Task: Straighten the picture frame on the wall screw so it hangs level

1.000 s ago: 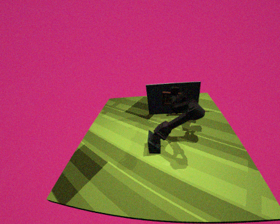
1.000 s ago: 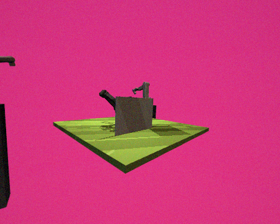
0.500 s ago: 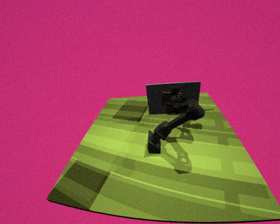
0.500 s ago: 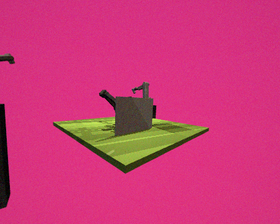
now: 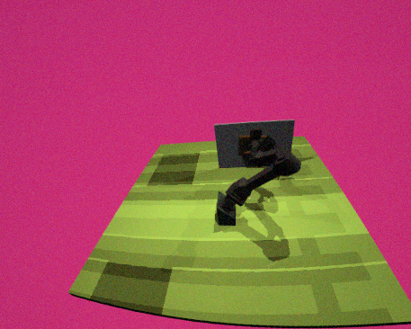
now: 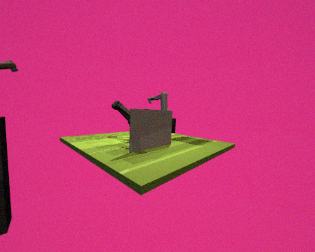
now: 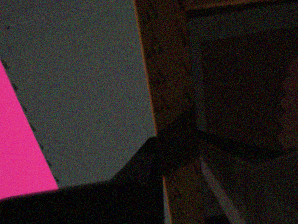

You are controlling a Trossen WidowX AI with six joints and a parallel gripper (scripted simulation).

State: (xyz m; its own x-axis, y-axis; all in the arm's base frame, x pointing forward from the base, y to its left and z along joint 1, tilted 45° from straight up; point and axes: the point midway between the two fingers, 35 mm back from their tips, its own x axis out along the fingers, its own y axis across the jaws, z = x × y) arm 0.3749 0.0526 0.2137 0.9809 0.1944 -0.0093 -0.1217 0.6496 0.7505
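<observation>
My gripper tip is now 5 cm above the picture frame and 1 cm to the right of it. From my gripper tip the other things lie so: grey wall panel 7 cm below, 2 cm ahead.
</observation>
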